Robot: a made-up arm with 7 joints.
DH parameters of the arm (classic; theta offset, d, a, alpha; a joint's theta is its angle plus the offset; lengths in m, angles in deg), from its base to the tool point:
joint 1: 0 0.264 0 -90
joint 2: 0 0 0 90
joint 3: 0 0.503 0.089 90
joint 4: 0 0 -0.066 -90
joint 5: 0 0.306 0 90
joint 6: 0 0 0.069 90
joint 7: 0 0 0 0
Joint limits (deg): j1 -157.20..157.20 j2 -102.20..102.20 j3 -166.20..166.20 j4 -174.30..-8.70 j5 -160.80..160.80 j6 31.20..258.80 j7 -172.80..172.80
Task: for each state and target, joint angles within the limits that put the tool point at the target. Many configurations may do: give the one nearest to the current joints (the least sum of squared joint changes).
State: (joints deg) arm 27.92 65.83 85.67 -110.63 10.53 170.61 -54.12
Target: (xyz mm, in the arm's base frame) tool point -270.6 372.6 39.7
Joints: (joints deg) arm 74.73 101.66 68.16 -141.64 14.29 162.72 -54.12
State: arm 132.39 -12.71 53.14 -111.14 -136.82 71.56 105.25
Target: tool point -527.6 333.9 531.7
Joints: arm 121.83 26.65 37.41 -104.39 -136.78 70.12 105.25
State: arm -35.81 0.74 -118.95 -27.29 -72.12 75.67 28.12
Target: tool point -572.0 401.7 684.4
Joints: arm -56.70 -33.72 -136.40 -64.99 -69.39 66.94 28.12
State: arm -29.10 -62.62 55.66 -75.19 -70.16 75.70 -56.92
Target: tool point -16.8 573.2 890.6
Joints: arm -55.97 -51.29 60.37 -54.79 -71.11 81.22 -56.92
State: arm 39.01 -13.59 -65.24 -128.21 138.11 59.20 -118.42
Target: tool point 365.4 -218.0 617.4
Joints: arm 37.08 -2.86 -68.70 -128.73 138.55 60.88 -118.42
